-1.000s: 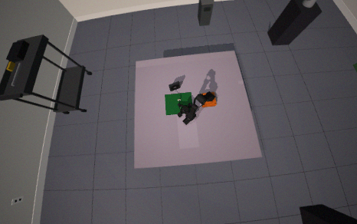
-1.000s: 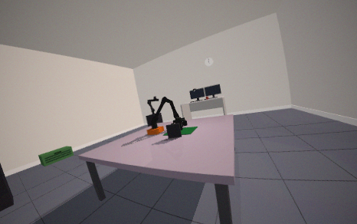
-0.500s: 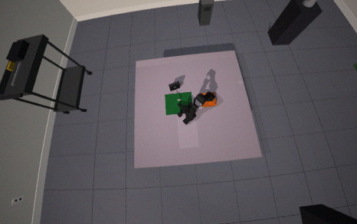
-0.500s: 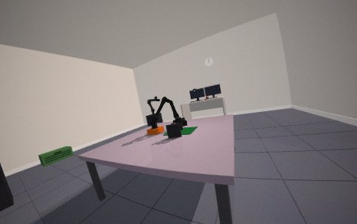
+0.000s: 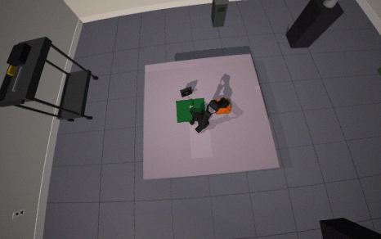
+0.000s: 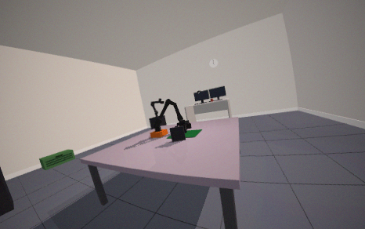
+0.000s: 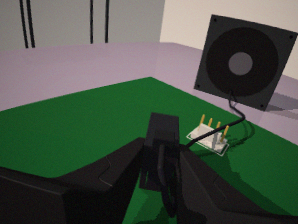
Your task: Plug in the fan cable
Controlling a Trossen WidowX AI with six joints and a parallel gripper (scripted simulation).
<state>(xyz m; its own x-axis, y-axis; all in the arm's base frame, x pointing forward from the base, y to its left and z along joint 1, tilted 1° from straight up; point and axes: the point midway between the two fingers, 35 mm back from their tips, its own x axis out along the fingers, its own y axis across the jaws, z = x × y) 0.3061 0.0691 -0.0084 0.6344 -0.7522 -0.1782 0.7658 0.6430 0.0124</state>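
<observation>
Right now the fan cable plug is 1 cm below my gripper tip. Also, from my gripper tip: board: 5 cm below, 3 cm to the right, 1 cm ahead; then black fan: 21 cm to the right, 4 cm ahead, 2 cm above.
</observation>
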